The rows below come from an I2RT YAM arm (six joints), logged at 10 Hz.
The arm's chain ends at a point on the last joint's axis. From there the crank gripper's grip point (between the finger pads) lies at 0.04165 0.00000 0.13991 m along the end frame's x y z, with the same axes.
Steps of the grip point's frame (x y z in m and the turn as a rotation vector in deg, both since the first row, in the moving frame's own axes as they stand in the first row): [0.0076, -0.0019, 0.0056, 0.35, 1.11, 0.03]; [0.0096, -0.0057, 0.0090, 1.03, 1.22, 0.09]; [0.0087, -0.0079, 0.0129, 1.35, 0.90, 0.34]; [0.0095, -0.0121, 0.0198, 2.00, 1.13, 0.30]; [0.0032, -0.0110, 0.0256, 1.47, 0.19, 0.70]
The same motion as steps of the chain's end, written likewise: [0.0049, -0.0011, 0.0064, 0.35, 1.11, 0.03]; [0.0066, -0.0033, 0.0099, 1.03, 1.22, 0.09]; [0.0065, -0.0049, 0.0136, 1.35, 0.90, 0.34]; [0.0067, -0.0075, 0.0207, 2.00, 1.13, 0.30]; [0.0027, -0.0079, 0.0258, 1.47, 0.19, 0.70]
